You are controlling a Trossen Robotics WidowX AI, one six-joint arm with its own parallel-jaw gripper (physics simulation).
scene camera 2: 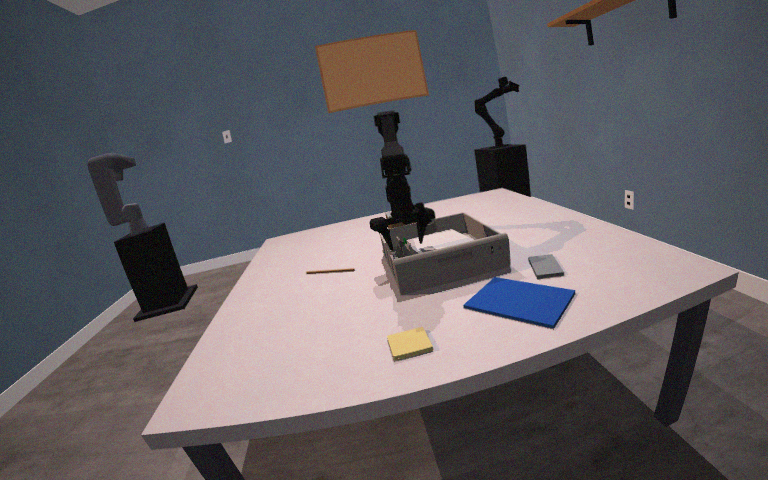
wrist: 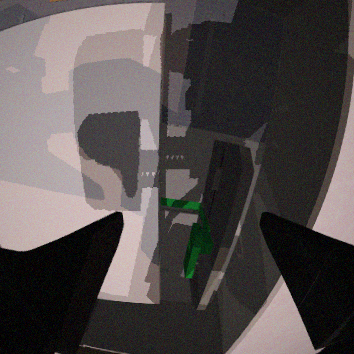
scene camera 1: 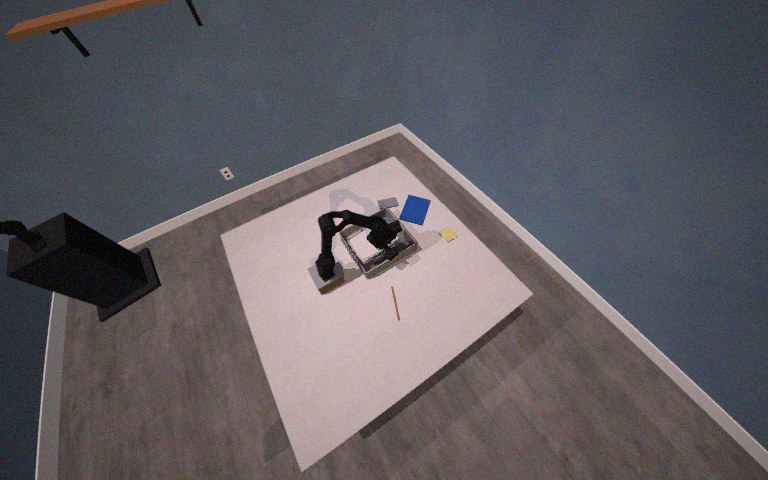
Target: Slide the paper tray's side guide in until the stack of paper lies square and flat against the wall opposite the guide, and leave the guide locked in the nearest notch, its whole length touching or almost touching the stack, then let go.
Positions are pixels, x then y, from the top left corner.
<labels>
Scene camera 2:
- my gripper: 406, 246
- white paper stack: 448, 237
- blue book: 542, 305, on the table
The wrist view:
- my gripper: 192, 219
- white paper stack: 88, 88
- side guide: 230, 171
</labels>
